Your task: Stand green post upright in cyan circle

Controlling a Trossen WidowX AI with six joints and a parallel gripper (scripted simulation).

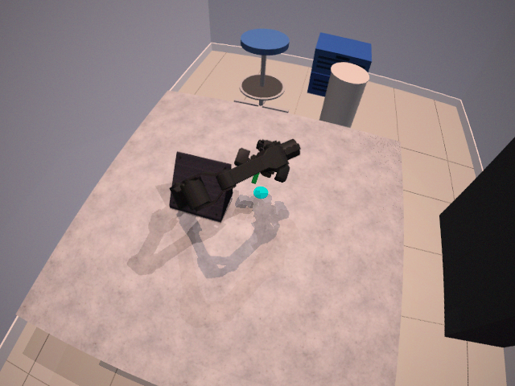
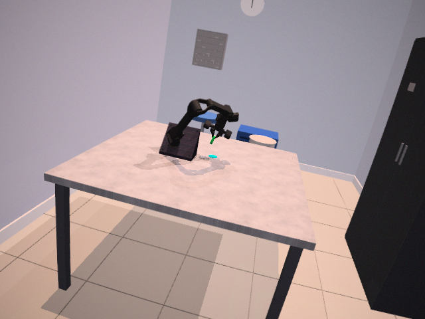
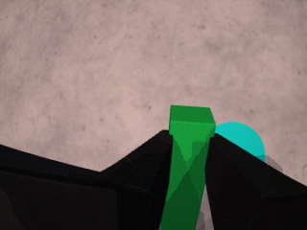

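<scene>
My gripper tip is now 2 cm short of the cyan circle, 1 cm to the left of it and 12 cm above it. From my gripper tip the other things lie so: green post: 2 cm to the right, 1 cm below.
</scene>
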